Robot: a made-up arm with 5 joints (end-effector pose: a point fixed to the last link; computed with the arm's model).
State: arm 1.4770 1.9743 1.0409 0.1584 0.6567
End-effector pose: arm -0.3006 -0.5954 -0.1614 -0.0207 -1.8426 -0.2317
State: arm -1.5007 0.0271 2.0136 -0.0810 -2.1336
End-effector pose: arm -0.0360 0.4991 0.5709 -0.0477 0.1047 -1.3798
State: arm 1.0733 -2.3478 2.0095 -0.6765 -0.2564
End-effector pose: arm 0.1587 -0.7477 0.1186 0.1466 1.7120 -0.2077
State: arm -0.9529 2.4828 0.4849 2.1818 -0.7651
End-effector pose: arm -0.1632 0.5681 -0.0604 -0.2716 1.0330 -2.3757
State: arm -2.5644 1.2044 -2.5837 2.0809 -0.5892
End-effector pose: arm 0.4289 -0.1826 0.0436 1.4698 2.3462 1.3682
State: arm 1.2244 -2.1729 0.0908 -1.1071 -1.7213
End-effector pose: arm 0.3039 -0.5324 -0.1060 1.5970 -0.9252 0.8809
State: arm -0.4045 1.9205 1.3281 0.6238 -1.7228
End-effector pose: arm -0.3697 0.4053 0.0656 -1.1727 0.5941 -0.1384
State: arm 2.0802 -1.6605 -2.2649 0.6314 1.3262
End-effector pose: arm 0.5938 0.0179 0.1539 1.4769 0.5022 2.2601
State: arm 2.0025 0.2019 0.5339 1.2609 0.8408
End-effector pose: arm 0.1260 -0.5308 0.6834 -1.1265 0.3340 0.4465
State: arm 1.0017 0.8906 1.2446 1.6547 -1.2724
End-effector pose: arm -0.5008 -0.3742 0.2745 0.4200 0.7311 0.7605
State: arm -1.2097 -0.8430 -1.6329 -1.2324 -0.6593
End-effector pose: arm -0.3359 0.0741 0.5188 -0.3045 -2.1278 0.6857
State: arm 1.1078 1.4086 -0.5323 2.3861 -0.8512
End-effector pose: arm -0.3984 -0.2069 0.3332 -1.2393 1.6728 -0.4598
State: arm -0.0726 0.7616 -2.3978 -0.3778 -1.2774
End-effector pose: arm -0.3046 0.4666 0.2877 -0.5576 -0.5613 -2.6877
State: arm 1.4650 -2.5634 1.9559 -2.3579 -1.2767
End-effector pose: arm 0.4765 -0.5796 -0.0411 -0.0630 0.3397 1.4600
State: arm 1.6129 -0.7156 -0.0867 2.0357 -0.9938
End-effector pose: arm 0.3418 -0.4406 0.3534 0.2779 -2.2572 -1.6178
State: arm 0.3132 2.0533 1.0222 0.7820 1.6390
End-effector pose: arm -0.5358 0.1084 -0.2493 -0.4475 -1.7722 -2.2120
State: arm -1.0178 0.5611 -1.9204 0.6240 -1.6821
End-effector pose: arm 0.0872 0.4353 0.3118 0.8090 1.3060 2.2639
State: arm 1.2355 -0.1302 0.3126 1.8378 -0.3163
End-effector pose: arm 0.0179 -0.5353 0.5648 -0.5058 1.9270 0.9449
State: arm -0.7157 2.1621 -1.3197 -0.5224 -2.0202
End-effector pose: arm -0.0968 0.3794 -0.2259 0.8694 1.9682 1.9519
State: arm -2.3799 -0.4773 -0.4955 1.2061 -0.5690
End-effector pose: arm 0.0269 0.4448 0.4624 1.0672 -0.0143 -0.9481
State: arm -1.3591 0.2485 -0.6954 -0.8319 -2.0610
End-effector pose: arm 0.0973 0.3538 0.6244 -0.7571 0.0384 1.4148
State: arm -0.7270 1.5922 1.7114 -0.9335 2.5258
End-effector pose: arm -0.0442 0.4338 0.0062 -0.3523 2.5386 0.4098
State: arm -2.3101 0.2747 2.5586 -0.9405 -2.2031
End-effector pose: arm 0.4641 0.2097 0.6200 0.2993 1.4814 -2.4055
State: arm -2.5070 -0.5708 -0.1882 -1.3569 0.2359
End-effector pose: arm 0.1887 0.4768 0.3657 -1.3676 -1.5643 -2.2475
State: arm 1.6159 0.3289 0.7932 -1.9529 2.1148
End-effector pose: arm -0.1730 -0.3804 0.3989 2.1833 -0.3855 -0.4970
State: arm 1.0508 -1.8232 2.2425 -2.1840 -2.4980
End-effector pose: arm 0.3213 -0.5733 0.2537 -0.4756 0.7307 2.1604
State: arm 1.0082 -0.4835 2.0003 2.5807 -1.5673
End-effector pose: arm -0.3138 -0.3610 0.5869 2.8149 0.9293 -0.2236
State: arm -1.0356 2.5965 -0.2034 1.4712 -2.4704
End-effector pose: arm -0.2310 0.3581 -0.0933 0.9153 1.6159 -0.9195
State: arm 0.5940 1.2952 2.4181 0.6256 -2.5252
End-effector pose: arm -0.5254 -0.0371 0.1994 -0.7672 -0.6001 0.9366
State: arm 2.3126 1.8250 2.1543 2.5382 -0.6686
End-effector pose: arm 0.2151 -0.5656 -0.1837 0.5226 0.8023 1.6558
